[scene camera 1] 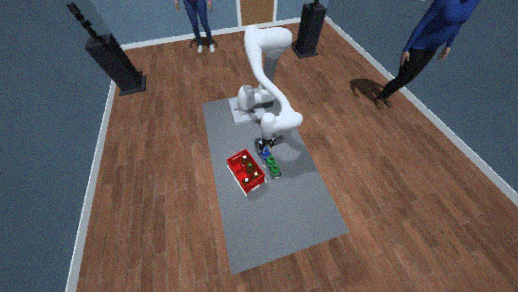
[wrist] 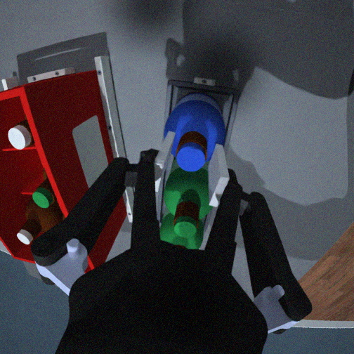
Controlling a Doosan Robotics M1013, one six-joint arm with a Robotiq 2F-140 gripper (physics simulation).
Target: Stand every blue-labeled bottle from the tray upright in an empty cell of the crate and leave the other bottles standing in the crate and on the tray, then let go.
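Places are measured from the arm's base along level axes (x ahead, y left, z up), in centimetres.
Pixels of known places: gripper, fingertip midpoint: (scene camera 1: 266, 151); arm's base at its link origin: (scene camera 1: 246, 107).
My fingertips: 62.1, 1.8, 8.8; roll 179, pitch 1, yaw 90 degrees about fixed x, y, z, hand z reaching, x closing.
For each thing: its middle in the pictures, then the offset to it from my fingertips, as dx, dy, dz. "spot": a spot on its surface instead. Level surfaces: height alone.
- blue-labeled bottle at the middle of its body: (scene camera 1: 265, 152) -0.9, -0.1, -3.7
- nearer green bottle at the middle of its body: (scene camera 1: 270, 160) +8.0, +1.6, -3.7
- red crate at a spot on its surface: (scene camera 1: 253, 185) spot: +24.6, -18.7, -3.5
- grey mat at its surface level: dz -12.0
A blue-labeled bottle (scene camera 1: 266, 154) (wrist: 195, 117) with a blue cap stands upright at one end of the narrow grey tray (wrist: 231, 107). Two green bottles stand behind it in the tray; the nearer green bottle (scene camera 1: 271, 161) (wrist: 184, 187) is beside it. My gripper (scene camera 1: 266, 145) (wrist: 192, 149) is partly open. Its pale pads are on either side of the blue bottle's neck and cap, with gaps on both sides, and hold nothing. The red crate (scene camera 1: 253, 185) (wrist: 70, 107) holds several brown bottles with white or green caps. In the scene view, bare red cells show along its left side.
The crate stands beside the tray, with a narrow strip of grey mat (scene camera 1: 290, 210) between them. Its tall wall and pale side rail (wrist: 111, 110) are left of my fingers in the wrist view. The robot's base is at the back of the mat. Two people stand on the wooden floor.
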